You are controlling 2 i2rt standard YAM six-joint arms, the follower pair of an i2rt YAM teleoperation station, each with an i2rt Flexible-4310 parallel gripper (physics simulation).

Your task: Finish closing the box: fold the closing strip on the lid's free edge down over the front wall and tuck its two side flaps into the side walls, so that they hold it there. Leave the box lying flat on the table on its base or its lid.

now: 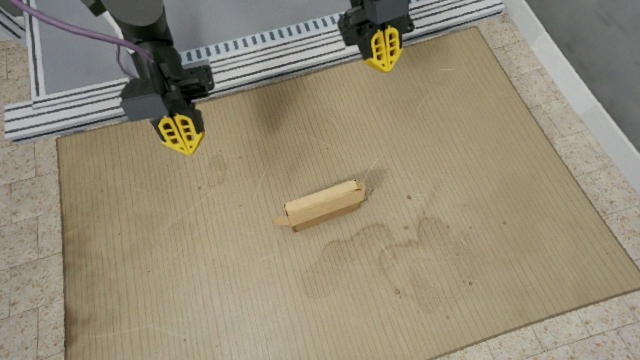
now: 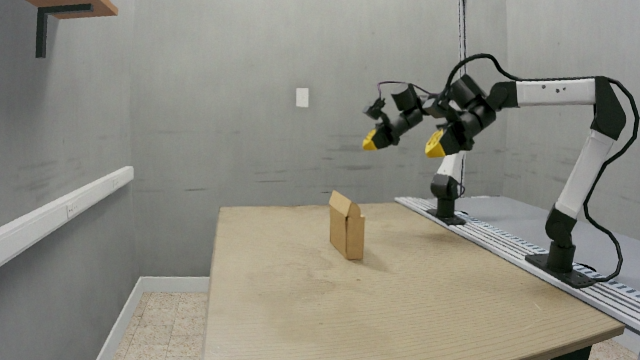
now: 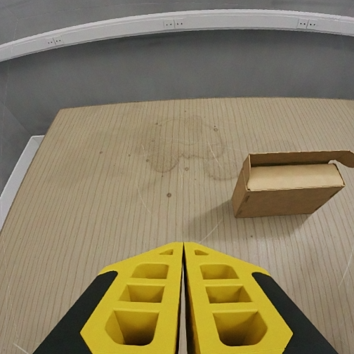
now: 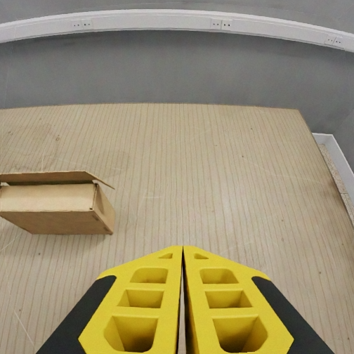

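The cardboard box stands upright on a narrow side, tall and thin, not on its base or lid. The closing strip is unfolded and rises slantwise along the top edge farther from the arms. One side flap sticks out past the box end; the other flap also shows in part at that strip. My left gripper and right gripper are shut and empty, high above the table and apart from the box.
The wooden table carries the box near its middle. A metal mounting rail runs along the arms' side. Grey walls stand beyond the table.
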